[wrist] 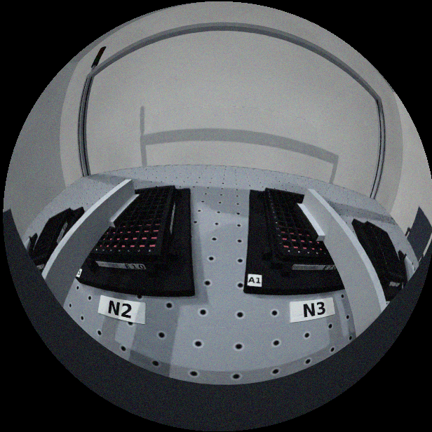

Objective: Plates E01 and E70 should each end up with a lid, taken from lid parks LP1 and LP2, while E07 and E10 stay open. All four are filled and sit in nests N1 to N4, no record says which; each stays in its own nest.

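My gripper [216,189] is open and empty, its two pale fingers wide apart above and in front of the gap between nests N2 and N3. A black plate [150,220] labelled E10 sits in nest N2 [182,270], behind the left finger; red wells show and no lid is seen on it. Another black plate [282,220] sits in nest N3 [257,235], partly behind the right finger; red wells show and no lid is seen. Its label starts with E, and its end is hidden. LP1 and LP2 cannot be made out.
A dark plate-like object [50,232] stands at the far left, outside the left finger. Another [380,245] stands at the right, its label too small to read. The pale deck [218,327] has rows of holes. A dark panel [421,232] shows at the right edge.
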